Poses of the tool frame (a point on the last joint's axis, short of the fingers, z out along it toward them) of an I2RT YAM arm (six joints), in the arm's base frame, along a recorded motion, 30 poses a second.
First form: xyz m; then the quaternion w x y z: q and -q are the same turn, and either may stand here.
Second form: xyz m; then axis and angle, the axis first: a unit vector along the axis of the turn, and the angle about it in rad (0 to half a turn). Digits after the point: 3 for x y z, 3 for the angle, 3 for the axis.
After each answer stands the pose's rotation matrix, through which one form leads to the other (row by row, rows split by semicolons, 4 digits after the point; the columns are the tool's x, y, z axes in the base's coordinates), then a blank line. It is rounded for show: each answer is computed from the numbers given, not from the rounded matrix.
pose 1, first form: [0.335 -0.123 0.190 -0.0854 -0.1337 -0.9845 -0.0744]
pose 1, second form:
[0.335 -0.123 0.190 0.134 0.988 0.075 2.971]
-0.9497 0.2506 0.1881; 0.2760 0.9532 0.1237; -0.1483 0.1693 -0.9743

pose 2, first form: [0.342 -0.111 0.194 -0.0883 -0.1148 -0.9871 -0.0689]
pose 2, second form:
[0.342 -0.111 0.194 0.115 0.991 0.069 2.965]
-0.9581 0.2145 0.1901; 0.2388 0.9642 0.1157; -0.1585 0.1563 -0.9749

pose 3, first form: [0.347 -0.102 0.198 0.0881 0.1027 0.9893 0.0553]
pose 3, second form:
[0.347 -0.102 0.198 0.103 0.993 0.056 2.965]
-0.9634 0.1934 0.1857; 0.2129 0.9728 0.0913; -0.1629 0.1275 -0.9784

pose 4, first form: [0.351 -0.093 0.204 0.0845 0.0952 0.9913 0.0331]
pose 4, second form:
[0.351 -0.093 0.204 0.096 0.995 0.033 2.972]
-0.9676 0.1832 0.1738; 0.1943 0.9797 0.0495; -0.1612 0.0817 -0.9835

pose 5, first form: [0.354 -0.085 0.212 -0.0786 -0.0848 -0.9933 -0.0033]
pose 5, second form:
[0.354 -0.085 0.212 0.085 0.996 0.003 2.984]
-0.9733 0.1679 0.1567; 0.1690 0.9856 -0.0068; -0.1556 0.0199 -0.9876

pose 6, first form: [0.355 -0.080 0.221 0.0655 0.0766 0.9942 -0.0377]
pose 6, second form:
[0.355 -0.080 0.221 0.077 0.996 -0.038 3.010]
-0.9797 0.1572 0.1245; 0.1474 0.9854 -0.0850; -0.1360 -0.0649 -0.9886

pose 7, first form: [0.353 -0.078 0.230 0.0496 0.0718 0.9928 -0.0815]
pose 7, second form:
[0.353 -0.078 0.230 0.072 0.994 -0.082 3.042]
-0.9848 0.1507 0.0868; 0.1345 0.9764 -0.1690; -0.1102 -0.1547 -0.9818

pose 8, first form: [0.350 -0.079 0.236 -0.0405 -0.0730 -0.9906 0.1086]
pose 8, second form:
[0.350 -0.079 0.236 0.073 0.991 -0.109 3.061]
-0.9861 0.1534 0.0644; 0.1358 0.9658 -0.2211; -0.0961 -0.2092 -0.9731

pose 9, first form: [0.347 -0.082 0.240 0.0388 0.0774 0.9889 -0.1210]
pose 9, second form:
[0.347 -0.082 0.240 0.077 0.990 -0.121 3.064]
-0.9850 0.1625 0.0580; 0.1437 0.9587 -0.2453; -0.0955 -0.2333 -0.9677

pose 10, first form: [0.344 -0.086 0.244 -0.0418 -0.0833 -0.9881 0.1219]
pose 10, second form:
[0.344 -0.086 0.244 0.083 0.989 -0.122 3.058]
-0.9826 0.1748 0.0623; 0.1544 0.9564 -0.2479; -0.1029 -0.2340 -0.9668

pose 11, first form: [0.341 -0.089 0.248 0.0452 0.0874 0.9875 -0.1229]
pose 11, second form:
[0.341 -0.089 0.248 0.087 0.989 -0.123 3.051]
-0.9806 0.1837 0.0678; 0.1615 0.9545 -0.2506; -0.1108 -0.2348 -0.9657

